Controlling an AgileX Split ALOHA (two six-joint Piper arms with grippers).
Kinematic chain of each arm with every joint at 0, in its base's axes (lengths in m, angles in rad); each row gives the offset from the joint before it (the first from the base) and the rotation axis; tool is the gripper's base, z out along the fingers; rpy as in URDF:
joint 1: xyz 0 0 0.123 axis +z
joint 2: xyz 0 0 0 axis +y
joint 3: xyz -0.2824 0 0.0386 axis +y
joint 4: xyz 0.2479 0 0.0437 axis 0.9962 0 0.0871
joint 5: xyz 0 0 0 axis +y
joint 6: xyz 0.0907 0 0.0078 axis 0.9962 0 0.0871
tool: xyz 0 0 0 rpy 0 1.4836 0
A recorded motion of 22 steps. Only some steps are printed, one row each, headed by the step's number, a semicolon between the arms.
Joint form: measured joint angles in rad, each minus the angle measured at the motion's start. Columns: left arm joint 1, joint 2, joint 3, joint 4, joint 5, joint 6; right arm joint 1, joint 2, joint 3, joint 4, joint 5, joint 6.
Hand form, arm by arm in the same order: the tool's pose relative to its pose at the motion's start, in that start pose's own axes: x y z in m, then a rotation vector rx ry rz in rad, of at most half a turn. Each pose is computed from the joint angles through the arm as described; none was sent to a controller.
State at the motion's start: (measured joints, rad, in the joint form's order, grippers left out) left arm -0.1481 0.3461 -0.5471 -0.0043 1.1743 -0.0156; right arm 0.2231 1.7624 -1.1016 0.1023 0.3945 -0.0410
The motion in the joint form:
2: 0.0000 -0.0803 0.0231 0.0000 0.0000 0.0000; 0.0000 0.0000 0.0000 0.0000 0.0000 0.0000
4: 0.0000 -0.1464 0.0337 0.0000 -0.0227 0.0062; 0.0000 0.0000 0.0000 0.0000 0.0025 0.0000
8: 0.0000 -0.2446 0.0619 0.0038 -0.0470 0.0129; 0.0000 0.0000 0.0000 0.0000 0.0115 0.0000
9: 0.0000 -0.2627 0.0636 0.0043 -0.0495 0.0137; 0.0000 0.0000 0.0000 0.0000 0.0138 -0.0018
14: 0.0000 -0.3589 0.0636 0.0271 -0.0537 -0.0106; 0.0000 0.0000 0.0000 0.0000 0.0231 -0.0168
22: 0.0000 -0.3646 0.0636 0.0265 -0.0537 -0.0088; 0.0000 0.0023 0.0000 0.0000 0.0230 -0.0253
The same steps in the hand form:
2: 0.0115 0.0002 -0.0041 0.0010 -0.0572 0.0002; 0.0000 0.0000 0.0000 0.0000 0.0000 0.0000
4: 0.0176 0.0003 -0.0091 0.0019 -0.1354 0.0066; 0.0002 0.0000 0.0000 -0.0001 0.0025 0.0000
8: 0.0295 0.0008 -0.0123 -0.0012 -0.2297 0.0148; 0.0010 0.0000 0.0000 -0.0005 0.0115 0.0000
9: 0.0314 0.0008 -0.0136 -0.0016 -0.2486 0.0158; 0.0013 0.0001 0.0000 -0.0006 0.0138 -0.0018
14: 0.0418 0.0029 -0.0225 -0.0184 -0.3495 -0.0019; 0.0021 0.0001 0.0000 -0.0011 0.0231 -0.0168
22: 0.0425 0.0028 -0.0230 -0.0180 -0.3551 -0.0003; 0.0024 0.0000 0.0008 -0.0011 0.0253 -0.0252

